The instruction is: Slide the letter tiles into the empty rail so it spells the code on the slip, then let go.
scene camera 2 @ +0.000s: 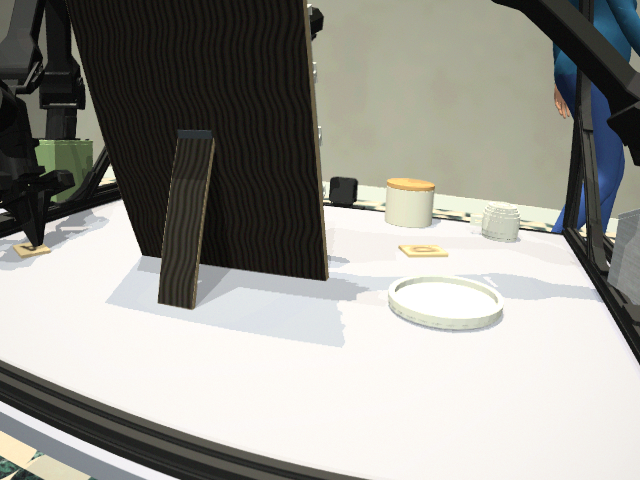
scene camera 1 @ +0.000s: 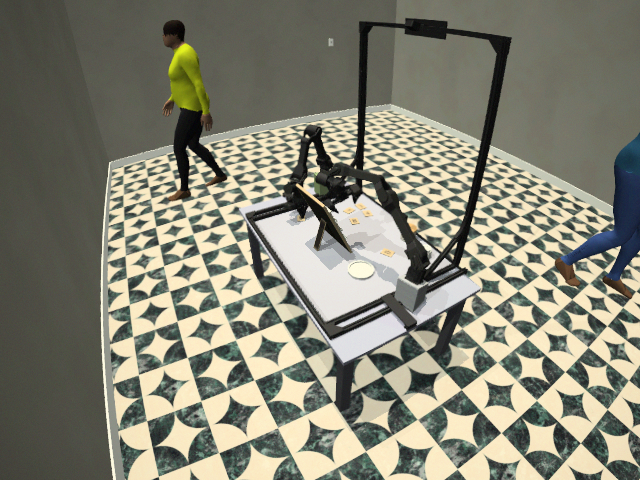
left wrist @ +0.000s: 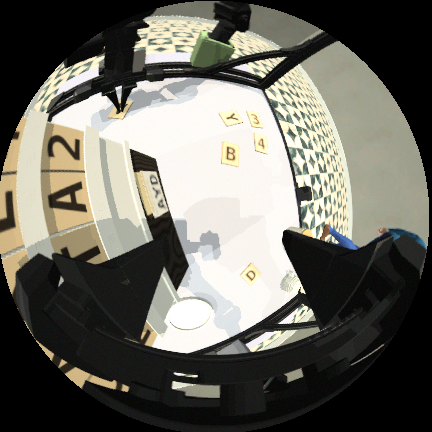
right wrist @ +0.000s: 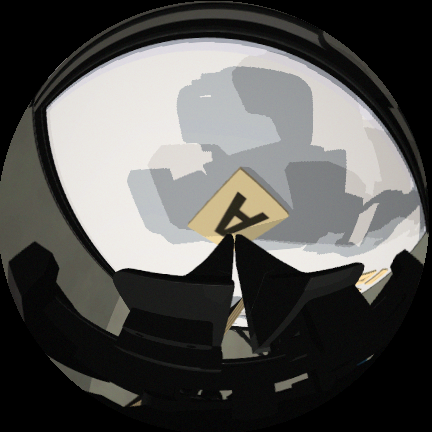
Observation:
My left gripper (left wrist: 226, 239) is open, holding nothing. My right gripper (scene camera 2: 38, 245) is shut, holding nothing. I also see a lidded jar (scene camera 2: 409, 203) and a rail (left wrist: 116, 187).
My right gripper shows as well in the left wrist view (left wrist: 120, 111) and in the right wrist view (right wrist: 232, 239). The right wrist view does not show the lidded jar, which is hidden by my right gripper.

